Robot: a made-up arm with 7 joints. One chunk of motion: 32 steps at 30 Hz.
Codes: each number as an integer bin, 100 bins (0 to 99) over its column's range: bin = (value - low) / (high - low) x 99, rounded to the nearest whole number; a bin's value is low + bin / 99 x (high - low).
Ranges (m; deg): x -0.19..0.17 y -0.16..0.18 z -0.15..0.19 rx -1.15..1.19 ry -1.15..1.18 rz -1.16..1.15
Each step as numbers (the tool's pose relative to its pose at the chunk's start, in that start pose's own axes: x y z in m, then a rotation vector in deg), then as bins.
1 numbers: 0.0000 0.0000 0.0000 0.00 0.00 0.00
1 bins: 52 47 44 49 49 50
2 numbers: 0.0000 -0.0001 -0.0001 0.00 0.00 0.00
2 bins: 52 47 44 49 49 50
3 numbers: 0.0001 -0.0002 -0.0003 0.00 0.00 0.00
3 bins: 52 47 44 49 49 50
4 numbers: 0.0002 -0.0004 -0.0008 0.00 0.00 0.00
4 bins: 52 46 43 49 49 50
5 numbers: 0.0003 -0.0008 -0.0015 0.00 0.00 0.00
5 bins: 52 46 43 49 49 50
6 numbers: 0.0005 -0.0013 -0.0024 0.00 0.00 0.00
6 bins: 52 46 43 49 49 50
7 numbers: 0.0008 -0.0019 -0.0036 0.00 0.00 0.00
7 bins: 52 46 43 49 49 50
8 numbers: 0.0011 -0.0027 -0.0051 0.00 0.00 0.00
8 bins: 53 46 42 49 49 50
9 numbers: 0.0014 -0.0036 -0.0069 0.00 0.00 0.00
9 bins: 53 46 42 49 49 50
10 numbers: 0.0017 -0.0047 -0.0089 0.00 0.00 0.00
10 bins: 53 45 41 49 49 50
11 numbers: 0.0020 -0.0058 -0.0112 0.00 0.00 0.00
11 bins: 53 45 40 49 49 50
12 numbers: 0.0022 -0.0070 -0.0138 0.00 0.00 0.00
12 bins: 53 45 40 49 49 50
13 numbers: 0.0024 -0.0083 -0.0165 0.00 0.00 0.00
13 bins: 53 44 39 49 49 50
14 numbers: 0.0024 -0.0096 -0.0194 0.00 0.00 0.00
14 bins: 53 44 38 49 49 50
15 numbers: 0.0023 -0.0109 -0.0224 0.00 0.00 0.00
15 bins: 53 43 37 49 49 50
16 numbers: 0.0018 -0.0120 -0.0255 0.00 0.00 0.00
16 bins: 53 43 36 49 49 50
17 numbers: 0.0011 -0.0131 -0.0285 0.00 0.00 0.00
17 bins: 53 43 35 49 49 50
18 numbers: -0.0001 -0.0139 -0.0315 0.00 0.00 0.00
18 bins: 52 43 35 49 49 50
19 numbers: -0.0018 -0.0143 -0.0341 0.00 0.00 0.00
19 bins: 52 42 34 49 49 50
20 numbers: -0.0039 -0.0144 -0.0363 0.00 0.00 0.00
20 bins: 51 42 33 49 49 50
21 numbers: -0.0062 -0.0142 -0.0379 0.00 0.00 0.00
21 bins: 51 42 33 49 49 50
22 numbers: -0.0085 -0.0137 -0.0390 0.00 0.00 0.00
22 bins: 50 43 32 49 49 50
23 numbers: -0.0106 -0.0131 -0.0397 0.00 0.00 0.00
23 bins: 49 43 32 49 49 50
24 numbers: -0.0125 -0.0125 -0.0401 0.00 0.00 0.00
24 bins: 49 43 32 49 49 50
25 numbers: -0.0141 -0.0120 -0.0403 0.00 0.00 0.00
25 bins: 48 43 32 49 49 50
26 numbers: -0.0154 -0.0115 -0.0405 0.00 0.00 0.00
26 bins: 48 43 32 49 49 50
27 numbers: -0.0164 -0.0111 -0.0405 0.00 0.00 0.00
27 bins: 48 43 32 49 49 50
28 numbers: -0.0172 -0.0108 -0.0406 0.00 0.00 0.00
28 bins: 48 43 32 49 49 50
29 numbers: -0.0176 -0.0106 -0.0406 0.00 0.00 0.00
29 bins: 47 44 32 49 49 50
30 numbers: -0.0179 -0.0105 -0.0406 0.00 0.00 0.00
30 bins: 47 44 32 49 49 50
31 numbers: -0.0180 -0.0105 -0.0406 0.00 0.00 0.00
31 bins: 47 44 32 49 49 50
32 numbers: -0.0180 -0.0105 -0.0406 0.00 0.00 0.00
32 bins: 47 44 32 49 49 50
